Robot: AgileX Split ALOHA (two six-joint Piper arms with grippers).
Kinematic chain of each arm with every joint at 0, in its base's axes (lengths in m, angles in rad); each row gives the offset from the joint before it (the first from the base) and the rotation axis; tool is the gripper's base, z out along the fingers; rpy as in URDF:
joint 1: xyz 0 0 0.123 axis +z
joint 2: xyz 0 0 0 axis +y
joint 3: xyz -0.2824 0 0.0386 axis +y
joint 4: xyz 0.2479 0 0.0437 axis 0.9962 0 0.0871
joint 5: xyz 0 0 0 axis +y
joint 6: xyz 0.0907 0 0.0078 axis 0.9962 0 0.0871
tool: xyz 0 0 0 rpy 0 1.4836 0
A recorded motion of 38 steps. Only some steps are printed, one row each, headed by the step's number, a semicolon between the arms.
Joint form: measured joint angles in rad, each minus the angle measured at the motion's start. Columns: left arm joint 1, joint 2, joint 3, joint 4, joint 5, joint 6; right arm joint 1, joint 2, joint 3, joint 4, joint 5, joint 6.
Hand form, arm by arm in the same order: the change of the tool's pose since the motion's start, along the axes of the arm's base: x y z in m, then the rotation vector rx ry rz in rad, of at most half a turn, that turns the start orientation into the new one. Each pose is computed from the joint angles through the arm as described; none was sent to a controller.
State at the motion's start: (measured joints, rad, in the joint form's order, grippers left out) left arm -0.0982 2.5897 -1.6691 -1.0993 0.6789 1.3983; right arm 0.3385 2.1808 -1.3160 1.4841 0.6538 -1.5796
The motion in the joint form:
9: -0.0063 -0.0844 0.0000 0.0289 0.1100 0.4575; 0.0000 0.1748 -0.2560 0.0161 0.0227 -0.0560
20: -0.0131 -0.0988 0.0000 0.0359 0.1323 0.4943; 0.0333 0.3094 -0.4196 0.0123 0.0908 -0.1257
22: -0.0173 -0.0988 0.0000 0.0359 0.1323 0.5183; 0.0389 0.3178 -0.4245 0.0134 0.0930 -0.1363
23: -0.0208 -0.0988 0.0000 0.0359 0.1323 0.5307; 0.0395 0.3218 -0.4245 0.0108 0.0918 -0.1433
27: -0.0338 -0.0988 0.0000 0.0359 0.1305 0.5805; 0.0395 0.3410 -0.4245 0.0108 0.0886 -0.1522
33: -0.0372 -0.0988 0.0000 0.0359 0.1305 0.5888; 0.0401 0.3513 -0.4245 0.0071 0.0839 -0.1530
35: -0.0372 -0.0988 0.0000 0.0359 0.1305 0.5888; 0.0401 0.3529 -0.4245 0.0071 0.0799 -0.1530
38: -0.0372 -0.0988 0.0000 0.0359 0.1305 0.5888; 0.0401 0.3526 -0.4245 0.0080 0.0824 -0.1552
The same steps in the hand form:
9: -0.0007 -0.0087 0.0413 0.0581 -0.3114 -0.4371; 0.0462 0.0181 -0.0151 0.0343 -0.1086 0.0376
20: -0.0021 -0.0128 0.0483 0.0553 -0.3400 -0.4888; 0.0586 0.0453 -0.0374 0.0648 -0.1717 0.1616
22: -0.0026 -0.0148 0.0483 0.0603 -0.3553 -0.5107; 0.0576 0.0481 -0.0403 0.0635 -0.1757 0.1737
23: -0.0030 -0.0164 0.0483 0.0626 -0.3633 -0.5234; 0.0573 0.0482 -0.0425 0.0578 -0.1782 0.1791
27: -0.0044 -0.0223 0.0483 0.0733 -0.3960 -0.5721; 0.0566 0.0477 -0.0524 0.0478 -0.1677 0.1818
33: -0.0048 -0.0239 0.0483 0.0745 -0.4014 -0.5816; 0.0560 0.0474 -0.0579 0.0391 -0.1604 0.1822
35: -0.0048 -0.0239 0.0483 0.0745 -0.4014 -0.5816; 0.0562 0.0472 -0.0589 0.0361 -0.1600 0.1794
38: -0.0048 -0.0239 0.0483 0.0745 -0.4014 -0.5816; 0.0561 0.0474 -0.0586 0.0378 -0.1611 0.1817

